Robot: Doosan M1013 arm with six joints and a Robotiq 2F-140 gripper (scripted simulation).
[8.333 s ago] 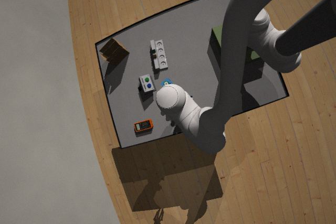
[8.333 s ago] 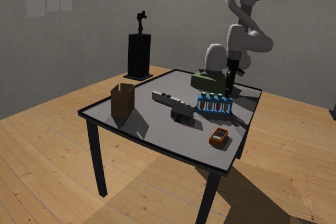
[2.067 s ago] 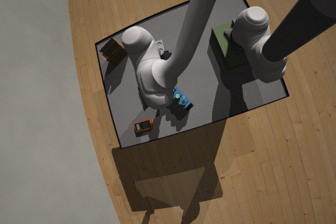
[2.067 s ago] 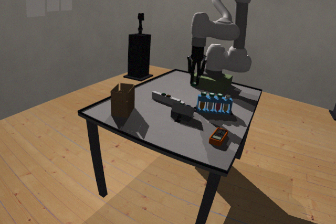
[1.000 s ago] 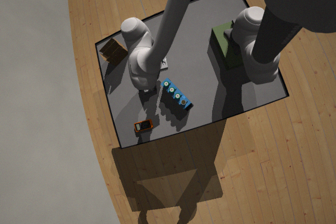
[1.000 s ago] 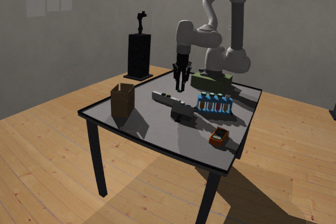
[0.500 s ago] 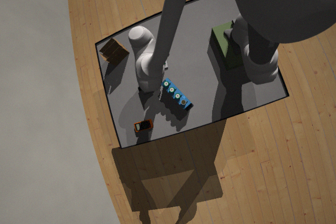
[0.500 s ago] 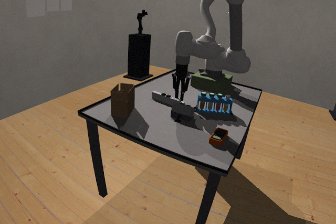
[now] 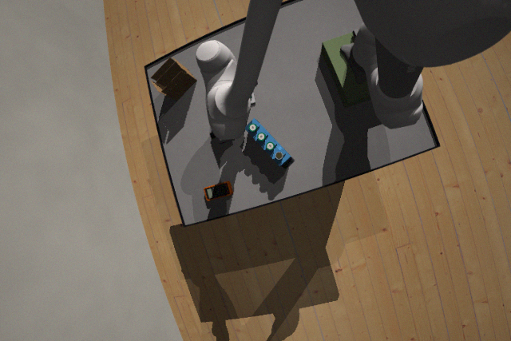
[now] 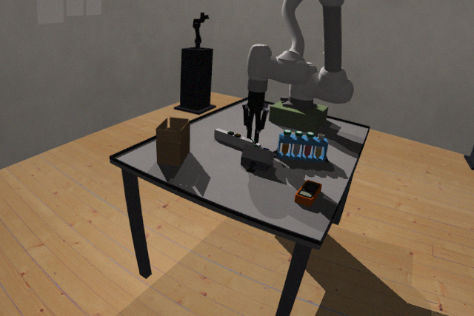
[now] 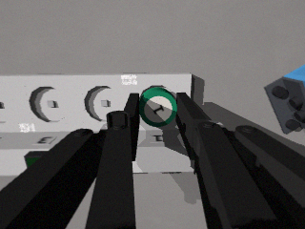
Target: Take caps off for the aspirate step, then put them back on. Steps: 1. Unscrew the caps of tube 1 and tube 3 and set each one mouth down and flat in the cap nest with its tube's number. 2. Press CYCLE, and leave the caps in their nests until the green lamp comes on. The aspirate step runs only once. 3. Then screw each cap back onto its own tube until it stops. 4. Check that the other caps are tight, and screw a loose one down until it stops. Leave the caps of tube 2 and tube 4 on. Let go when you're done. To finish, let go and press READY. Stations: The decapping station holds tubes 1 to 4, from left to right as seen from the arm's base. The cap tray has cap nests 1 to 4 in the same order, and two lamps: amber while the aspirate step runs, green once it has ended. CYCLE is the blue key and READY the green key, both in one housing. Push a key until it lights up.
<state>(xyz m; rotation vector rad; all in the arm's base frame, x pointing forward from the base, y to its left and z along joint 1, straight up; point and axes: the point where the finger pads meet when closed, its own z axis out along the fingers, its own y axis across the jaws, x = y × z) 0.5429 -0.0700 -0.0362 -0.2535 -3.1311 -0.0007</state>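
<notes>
The cap 2 lies 3 cm behind my hand, 26 cm to the left of it and 6 cm above it. From my hand the other things lie so: green key: 13 cm ahead, 8 cm to the left, 1 cm above; then cap 1: 3 cm below; then blue key: 13 cm ahead, 12 cm to the left, 1 cm above.
</notes>
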